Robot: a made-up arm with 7 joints. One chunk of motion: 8 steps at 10 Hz.
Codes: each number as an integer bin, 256 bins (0 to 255) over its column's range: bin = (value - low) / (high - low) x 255, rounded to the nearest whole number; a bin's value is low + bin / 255 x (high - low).
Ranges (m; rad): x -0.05..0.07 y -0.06..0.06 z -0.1..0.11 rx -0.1..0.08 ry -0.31..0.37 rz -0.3..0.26
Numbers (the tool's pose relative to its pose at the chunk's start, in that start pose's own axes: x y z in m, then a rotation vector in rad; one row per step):
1: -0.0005 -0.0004 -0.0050 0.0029 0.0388 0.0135
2: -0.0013 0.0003 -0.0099 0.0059 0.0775 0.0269
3: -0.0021 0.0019 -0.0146 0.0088 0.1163 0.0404
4: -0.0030 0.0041 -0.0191 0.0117 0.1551 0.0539
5: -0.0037 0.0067 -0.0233 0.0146 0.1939 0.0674
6: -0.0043 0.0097 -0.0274 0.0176 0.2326 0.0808
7: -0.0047 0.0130 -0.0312 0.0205 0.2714 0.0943
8: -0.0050 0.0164 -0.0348 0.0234 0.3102 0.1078
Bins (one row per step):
1: 105 127 115 146 131 143
2: 103 128 109 150 145 149
3: 102 132 104 154 160 155
4: 100 136 98 158 174 161
5: 98 142 93 162 189 167
6: 97 148 88 167 203 173
7: 96 155 84 171 218 180
8: 96 162 79 175 233 186

